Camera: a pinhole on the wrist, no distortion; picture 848 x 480 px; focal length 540.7 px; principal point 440.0 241.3 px. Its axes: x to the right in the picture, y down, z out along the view. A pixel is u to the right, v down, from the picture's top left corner.
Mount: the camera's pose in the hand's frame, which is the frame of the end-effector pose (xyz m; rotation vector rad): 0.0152 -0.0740 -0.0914 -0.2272 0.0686 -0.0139
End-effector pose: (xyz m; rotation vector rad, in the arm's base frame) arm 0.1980 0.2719 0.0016 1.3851 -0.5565 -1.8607
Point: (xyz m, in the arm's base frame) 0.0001 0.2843 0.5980
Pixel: outside the picture
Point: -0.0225 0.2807 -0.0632
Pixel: 507 25
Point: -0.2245 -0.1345 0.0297
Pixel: 714 333
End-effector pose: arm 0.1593 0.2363 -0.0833 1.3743 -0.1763 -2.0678
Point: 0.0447 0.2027 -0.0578
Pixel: 433 274
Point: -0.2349 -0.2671 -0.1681
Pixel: 807 372
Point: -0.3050 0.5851 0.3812
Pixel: outside the picture
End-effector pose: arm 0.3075 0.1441 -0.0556 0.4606 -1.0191 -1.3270
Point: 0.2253 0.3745 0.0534
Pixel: 54 426
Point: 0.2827 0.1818 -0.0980
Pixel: 62 305
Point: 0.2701 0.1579 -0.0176
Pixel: 360 413
